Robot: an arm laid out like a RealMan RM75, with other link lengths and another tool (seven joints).
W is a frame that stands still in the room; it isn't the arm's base.
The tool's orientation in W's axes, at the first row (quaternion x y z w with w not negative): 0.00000 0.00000 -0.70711 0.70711
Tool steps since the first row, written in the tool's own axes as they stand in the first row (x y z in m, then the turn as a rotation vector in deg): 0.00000 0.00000 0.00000 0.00 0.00 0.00; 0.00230 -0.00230 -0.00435 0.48 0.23 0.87; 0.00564 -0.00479 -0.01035 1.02 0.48 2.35; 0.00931 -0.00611 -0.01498 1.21 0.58 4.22; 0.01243 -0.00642 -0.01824 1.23 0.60 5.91; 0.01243 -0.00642 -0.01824 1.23 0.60 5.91; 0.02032 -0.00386 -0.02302 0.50 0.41 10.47; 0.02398 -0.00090 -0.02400 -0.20 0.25 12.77
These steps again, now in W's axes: 0.00000 0.00000 0.00000 0.00 0.00 0.00; -0.00230 -0.00230 -0.00435 0.23 -0.48 0.87; -0.00479 -0.00564 -0.01035 0.48 -1.02 2.35; -0.00611 -0.00931 -0.01498 0.58 -1.21 4.22; -0.00642 -0.01243 -0.01824 0.60 -1.23 5.91; -0.00642 -0.01243 -0.01824 0.60 -1.23 5.91; -0.00386 -0.02032 -0.02302 0.41 -0.50 10.47; -0.00090 -0.02398 -0.02400 0.25 0.20 12.77
